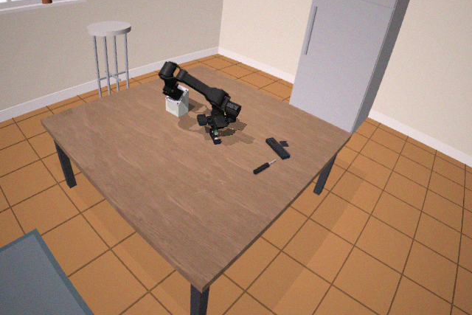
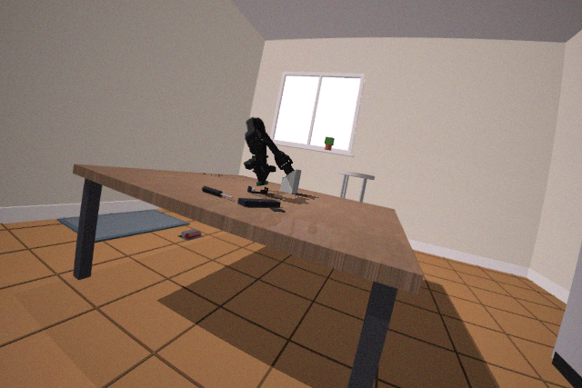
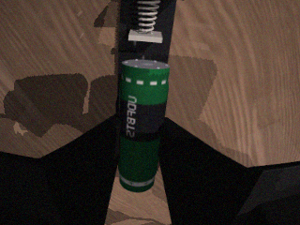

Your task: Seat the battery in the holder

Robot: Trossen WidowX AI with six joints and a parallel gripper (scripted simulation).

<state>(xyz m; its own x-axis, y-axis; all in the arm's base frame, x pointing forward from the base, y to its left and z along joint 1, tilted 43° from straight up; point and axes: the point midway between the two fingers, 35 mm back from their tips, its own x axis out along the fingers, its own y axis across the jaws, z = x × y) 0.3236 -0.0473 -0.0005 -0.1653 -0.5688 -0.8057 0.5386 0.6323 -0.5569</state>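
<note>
The grey metal contact lies 3 cm ahead of my gripper tip, 2 cm to the right of it and 3 cm below it. The rest, counted from my gripper tip: black flat device 29 cm ahead, 16 cm to the left, 3 cm below; then black-handled screwdriver 33 cm ahead, 3 cm below.
</note>
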